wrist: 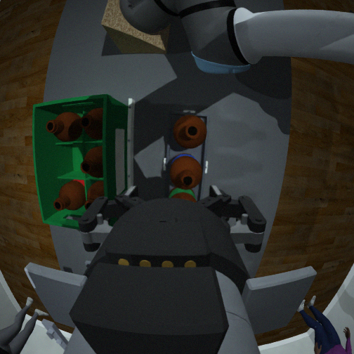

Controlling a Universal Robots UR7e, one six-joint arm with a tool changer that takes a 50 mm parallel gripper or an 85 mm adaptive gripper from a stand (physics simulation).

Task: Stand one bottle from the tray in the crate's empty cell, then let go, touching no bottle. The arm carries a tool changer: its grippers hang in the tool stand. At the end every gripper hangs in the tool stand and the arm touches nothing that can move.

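The green crate stands at the left with brown bottles in five of six cells; the middle cell of its left column is empty. The tray right of it holds three brown bottles in a row: a far bottle, a middle bottle with a blue band, and a near bottle with a green band, mostly hidden behind the gripper body. My gripper, the adaptive one, is open, its fingers wide apart on either side of the near bottle in this view. Its height above the bottle is hard to tell. The tool stand does not show.
A pale upright strip runs along the crate's right side. A speckled tan block stands at the far end, beside the arm's own links. Grey panels show at both lower sides, with people beyond on the floor.
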